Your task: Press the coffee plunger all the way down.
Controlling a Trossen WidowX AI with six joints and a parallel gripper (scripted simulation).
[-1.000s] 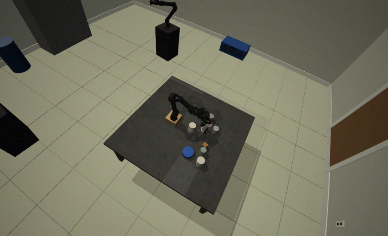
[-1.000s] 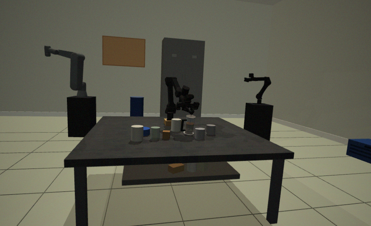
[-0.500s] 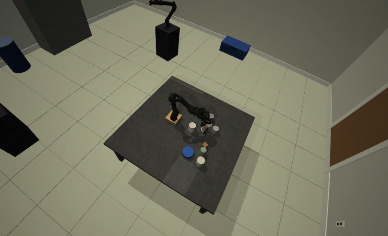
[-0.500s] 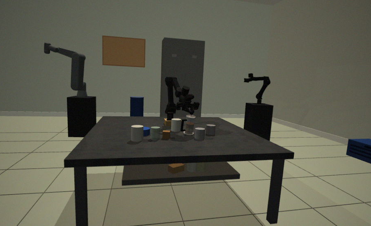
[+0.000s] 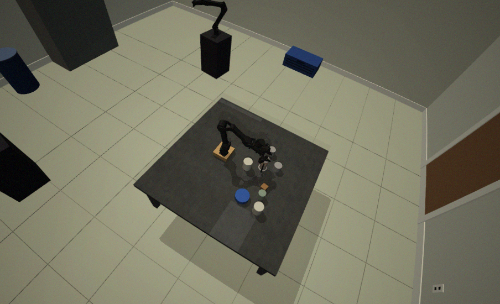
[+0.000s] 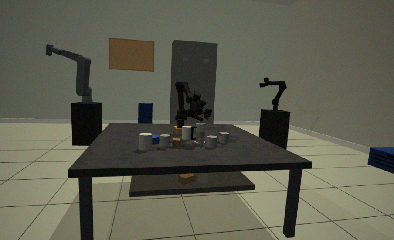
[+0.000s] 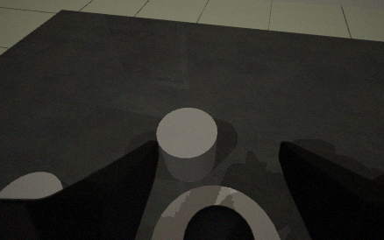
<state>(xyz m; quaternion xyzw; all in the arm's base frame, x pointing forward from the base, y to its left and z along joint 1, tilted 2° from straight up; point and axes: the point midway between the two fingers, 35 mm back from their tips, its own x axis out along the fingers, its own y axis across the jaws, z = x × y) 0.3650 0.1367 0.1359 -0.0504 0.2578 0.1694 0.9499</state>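
The coffee press lies 9 cm below my gripper tip, 4 cm behind it and 3 cm to the right of it. From my gripper tip the other things lie so: blue disc: 37 cm to the right, 15 cm below, 1 cm behind; pale green cup: 26 cm to the right, 14 cm below, 11 cm ahead; brown cube: 19 cm to the right, 15 cm below, 8 cm ahead.
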